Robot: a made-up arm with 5 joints. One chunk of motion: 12 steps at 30 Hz.
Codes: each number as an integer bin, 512 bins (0 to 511) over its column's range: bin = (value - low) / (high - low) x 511, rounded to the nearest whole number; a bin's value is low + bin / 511 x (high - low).
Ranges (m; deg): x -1.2..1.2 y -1.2..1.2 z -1.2..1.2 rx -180..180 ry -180..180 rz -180..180
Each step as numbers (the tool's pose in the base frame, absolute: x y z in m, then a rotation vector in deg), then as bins.
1 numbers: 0.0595 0.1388 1.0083 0.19 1.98 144.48
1 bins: 268 285 470 256 258 461
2 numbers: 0.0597 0.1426 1.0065 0.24 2.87 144.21
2 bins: 268 286 470 256 260 460
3 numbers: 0.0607 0.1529 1.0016 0.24 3.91 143.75
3 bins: 268 288 469 256 261 460
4 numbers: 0.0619 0.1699 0.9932 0.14 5.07 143.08
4 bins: 269 292 467 256 263 459
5 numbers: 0.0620 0.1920 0.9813 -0.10 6.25 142.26
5 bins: 269 296 464 255 264 457
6 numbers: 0.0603 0.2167 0.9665 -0.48 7.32 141.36
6 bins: 268 302 461 255 266 456
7 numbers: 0.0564 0.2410 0.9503 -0.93 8.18 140.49
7 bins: 268 307 458 254 267 455
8 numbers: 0.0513 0.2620 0.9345 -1.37 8.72 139.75
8 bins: 266 311 454 254 268 454
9 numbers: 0.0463 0.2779 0.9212 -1.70 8.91 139.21
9 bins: 265 315 452 253 268 453
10 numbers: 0.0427 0.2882 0.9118 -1.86 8.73 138.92
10 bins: 265 317 450 253 268 453
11 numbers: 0.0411 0.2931 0.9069 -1.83 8.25 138.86
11 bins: 264 318 449 253 267 453
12 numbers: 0.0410 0.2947 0.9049 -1.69 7.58 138.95
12 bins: 264 318 448 253 266 453
